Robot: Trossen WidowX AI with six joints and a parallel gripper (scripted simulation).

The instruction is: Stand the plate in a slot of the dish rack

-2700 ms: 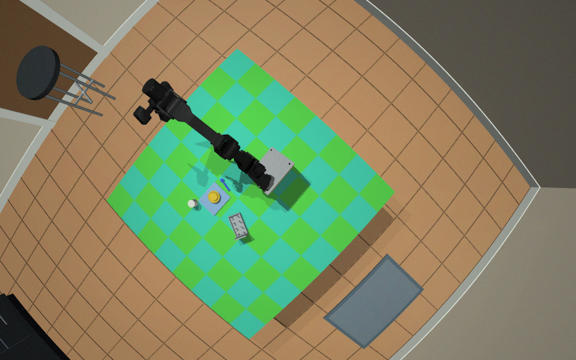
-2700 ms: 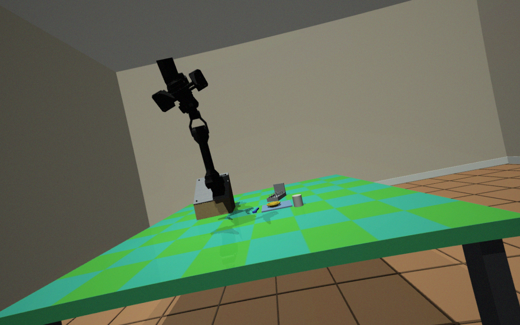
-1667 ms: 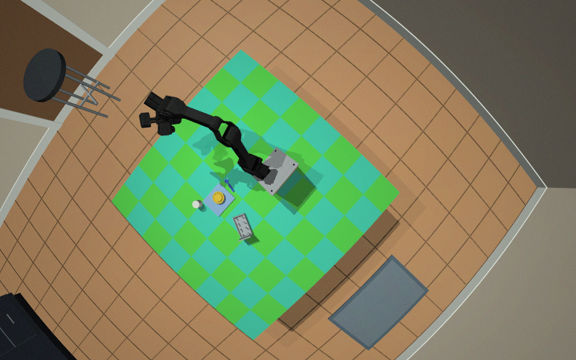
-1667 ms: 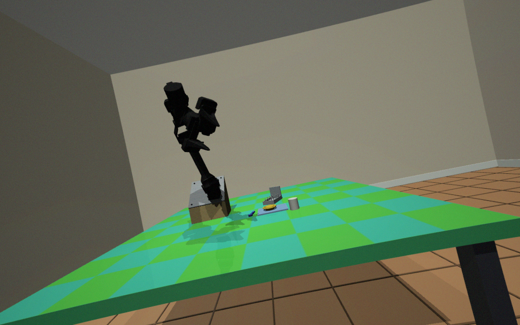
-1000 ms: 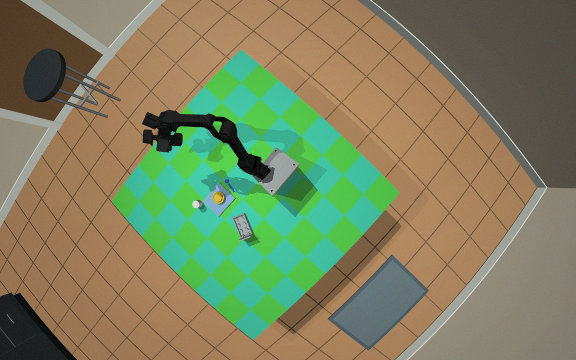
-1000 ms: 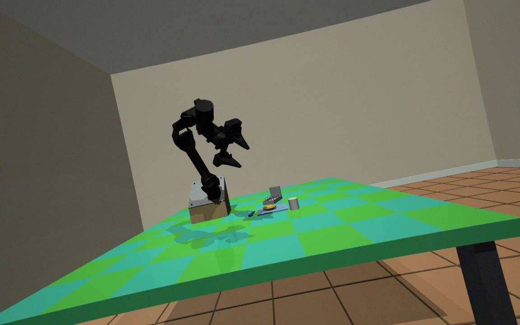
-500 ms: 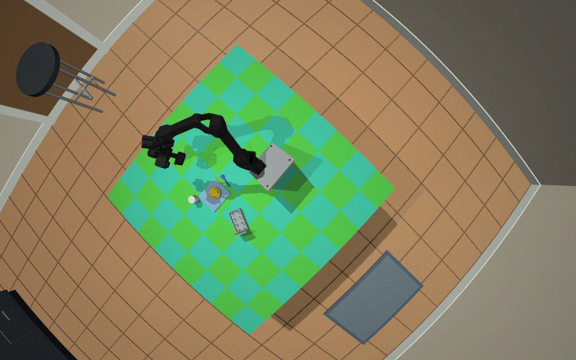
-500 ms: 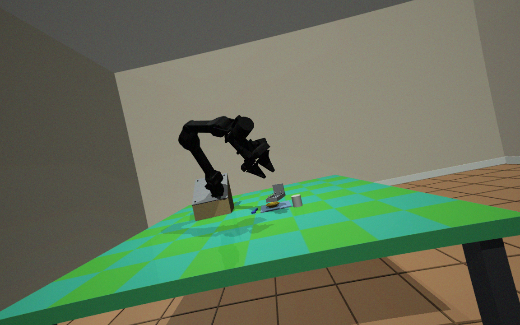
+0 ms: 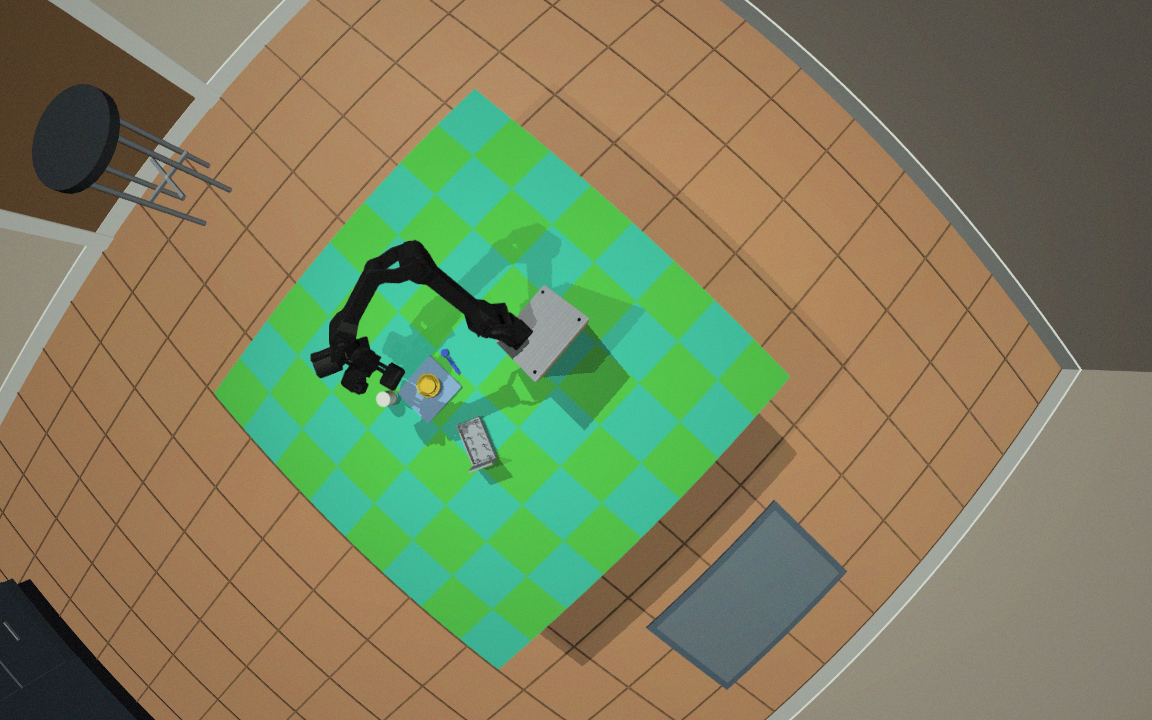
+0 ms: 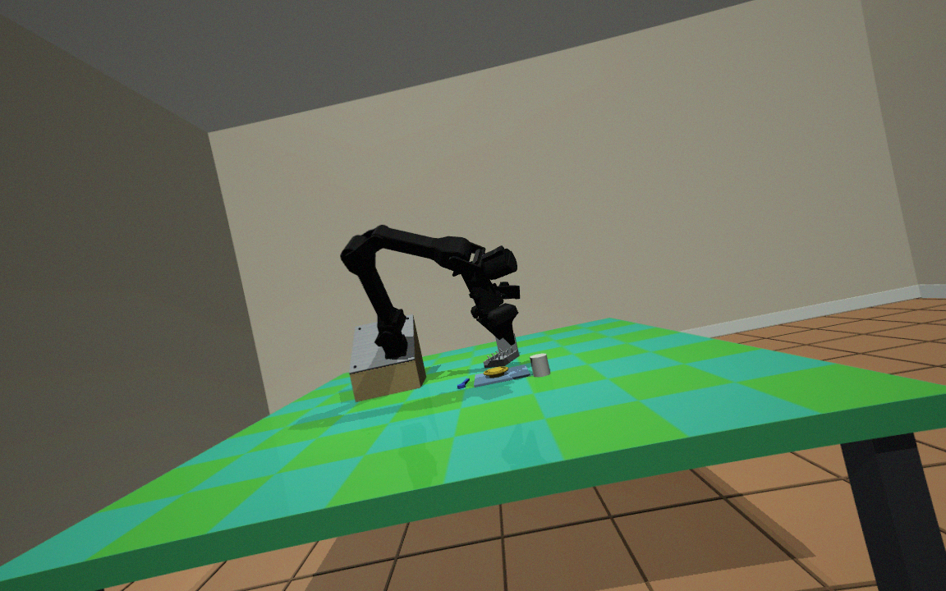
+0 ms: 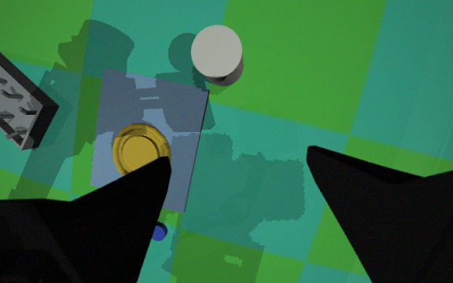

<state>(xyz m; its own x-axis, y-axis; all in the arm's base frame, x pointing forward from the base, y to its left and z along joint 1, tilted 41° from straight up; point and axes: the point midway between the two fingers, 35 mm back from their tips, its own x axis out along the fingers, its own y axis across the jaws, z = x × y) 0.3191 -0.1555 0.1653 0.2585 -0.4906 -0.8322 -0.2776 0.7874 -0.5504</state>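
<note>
My gripper tip is 11 cm to the right of the yellow plate, 9 cm above it and 4 cm past it. From my gripper tip the other things lie so: white cup: 8 cm below, 7 cm ahead, 4 cm to the left; pale blue mat: 11 cm to the left, 10 cm below, 3 cm behind; blue spoon: 14 cm behind, 10 cm to the left, 10 cm below.
</note>
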